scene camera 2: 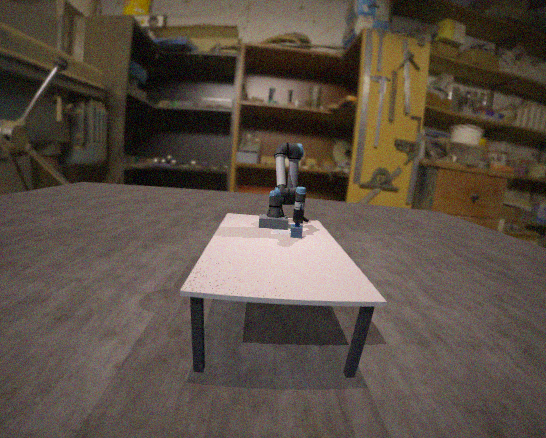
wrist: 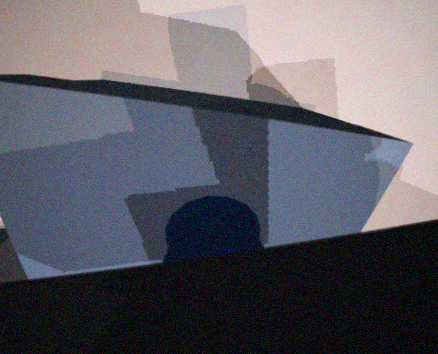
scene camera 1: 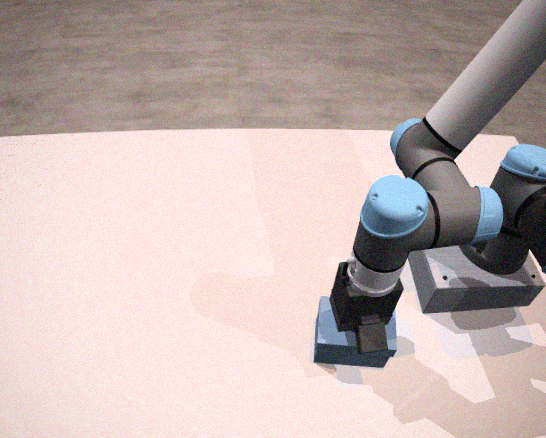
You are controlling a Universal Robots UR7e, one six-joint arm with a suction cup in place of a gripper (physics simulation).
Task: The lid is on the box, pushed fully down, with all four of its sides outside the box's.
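Seen in the pictures: hand, its tool point: [scene camera 2: 296, 227] [wrist: 212, 214]; arm's base, origin of its link: [scene camera 2: 275, 216] [scene camera 1: 490, 245].
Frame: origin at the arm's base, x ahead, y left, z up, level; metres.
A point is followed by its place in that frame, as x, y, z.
Note:
The blue lid [scene camera 1: 331, 325] @[0.320, 0.216, 0.001] [scene camera 2: 296, 228] @[0.323, 0.204, -0.005] [wrist: 315, 170] @[0.311, 0.237, 0.001] lies on top of the blue box [scene camera 1: 345, 359] @[0.287, 0.250, -0.051] [scene camera 2: 296, 235] @[0.340, 0.210, -0.055]. In scene camera 1 no open gap shows between them along the front. The lid's right front corner sticks out past the box's wall, while their left edges look nearly in line. Whether all four lid sides are outside the box's is hidden or too small to tell. My gripper [scene camera 1: 365, 320] @[0.282, 0.206, -0.011] [scene camera 2: 298, 223] [wrist: 213, 230] is upright over the lid, its dark blue suction cup on the lid's top face, shut on the lid. The cup's contact is partly hidden.
The arm's grey base block [scene camera 1: 475, 300] @[0.037, 0.112, -0.036] [scene camera 2: 273, 223] @[0.155, 0.007, -0.030] stands on the pale table [scene camera 1: 150, 225] @[0.703, -0.012, -0.074] [scene camera 2: 280, 270] @[0.979, 0.157, -0.074], to the right of the box in scene camera 1. The table's far edge and the floor show beyond. Shelves [scene camera 2: 238, 120] stand in the background.

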